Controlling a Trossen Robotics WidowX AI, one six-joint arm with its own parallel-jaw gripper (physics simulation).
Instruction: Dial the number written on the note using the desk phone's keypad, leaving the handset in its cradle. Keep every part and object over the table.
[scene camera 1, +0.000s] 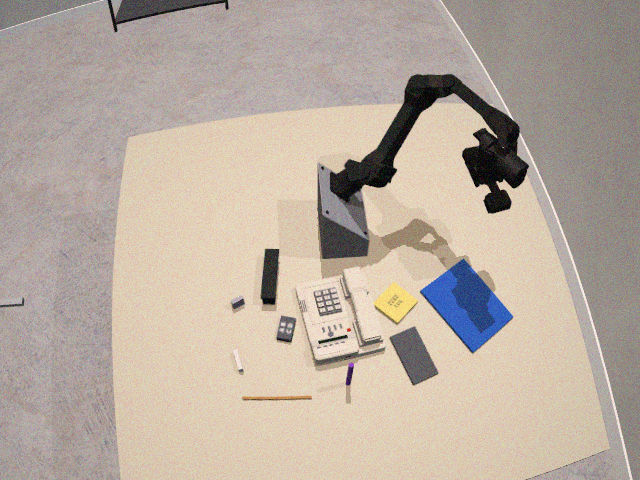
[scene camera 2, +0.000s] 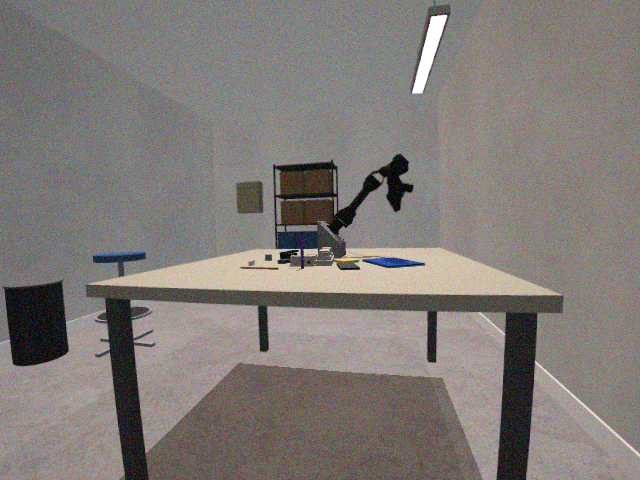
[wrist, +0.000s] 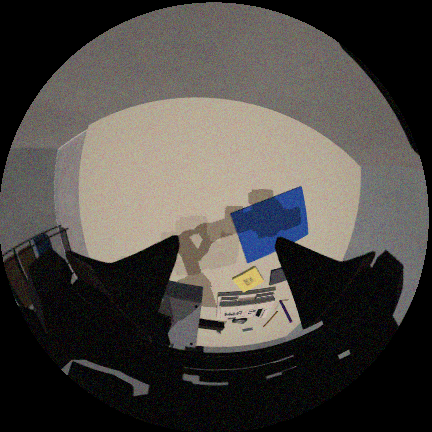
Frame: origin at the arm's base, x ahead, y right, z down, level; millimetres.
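Where they show: gripper, fingertip midpoint: (scene camera 1: 483, 199) (scene camera 2: 397, 211) (wrist: 228, 241); arm's base at its link origin: (scene camera 1: 339, 187) (scene camera 2: 331, 229) (wrist: 158, 321).
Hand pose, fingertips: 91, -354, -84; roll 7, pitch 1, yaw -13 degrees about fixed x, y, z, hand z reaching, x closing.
Each offset is from my fingertips to the top centre of the thing, as dx, dy, dz.
The cream desk phone @[+204, +351, +182] (scene camera 1: 309, 330) (scene camera 2: 299, 260) sits in the middle of the table, in front of the arm's base. Its keypad @[+172, +380, +193] (scene camera 1: 328, 301) faces up, and the handset @[+187, +302, +164] (scene camera 1: 366, 315) lies in its cradle on the right side. The yellow note @[+162, +214, +213] (scene camera 1: 395, 303) (scene camera 2: 346, 259) (wrist: 247, 280) lies flat to the right of the phone; it bears two lines of writing, too blurred to read for certain. My gripper (scene camera 1: 488, 168) (scene camera 2: 396, 206) (wrist: 228, 241) is open and empty, high above the table's right part, well away from phone and note. In the wrist view the keypad cannot be made out.
A blue folder @[+176, +14, +215] (scene camera 1: 491, 299) (scene camera 2: 392, 262) (wrist: 260, 245) lies right of the note. A dark pad @[+311, +171, +216] (scene camera 1: 413, 356) lies near the phone; an upright purple marker @[+378, +334, +93] (scene camera 1: 349, 374) and a pencil @[+421, +502, +217] (scene camera 1: 276, 397) are in front. A black block @[+95, +522, +184] (scene camera 1: 270, 276) and small items are left. The grey base (scene camera 1: 343, 242) stands behind.
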